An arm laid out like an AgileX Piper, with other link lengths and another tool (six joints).
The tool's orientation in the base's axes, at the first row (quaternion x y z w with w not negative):
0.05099, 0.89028, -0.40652, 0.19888
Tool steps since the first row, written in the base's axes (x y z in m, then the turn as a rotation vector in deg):
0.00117, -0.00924, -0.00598, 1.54, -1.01, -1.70
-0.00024, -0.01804, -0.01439, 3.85, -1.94, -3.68
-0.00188, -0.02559, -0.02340, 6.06, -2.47, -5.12
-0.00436, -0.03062, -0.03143, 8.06, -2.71, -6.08
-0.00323, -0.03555, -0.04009, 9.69, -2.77, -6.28
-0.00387, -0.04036, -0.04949, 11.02, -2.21, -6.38
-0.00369, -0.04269, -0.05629, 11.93, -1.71, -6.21
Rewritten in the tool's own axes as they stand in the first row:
0.00195, -0.00164, 0.01077, -0.67, 0.91, 2.24
0.00719, -0.00192, 0.02184, -1.93, 2.27, 4.82
0.01279, -0.00101, 0.03227, -3.35, 3.49, 6.76
0.01860, 0.00067, 0.03998, -4.78, 4.51, 8.13
0.02134, 0.00377, 0.04911, -6.19, 5.02, 8.80
0.02598, 0.00703, 0.05804, -7.41, 5.80, 8.86
0.02867, 0.01031, 0.06384, -8.35, 6.25, 8.67

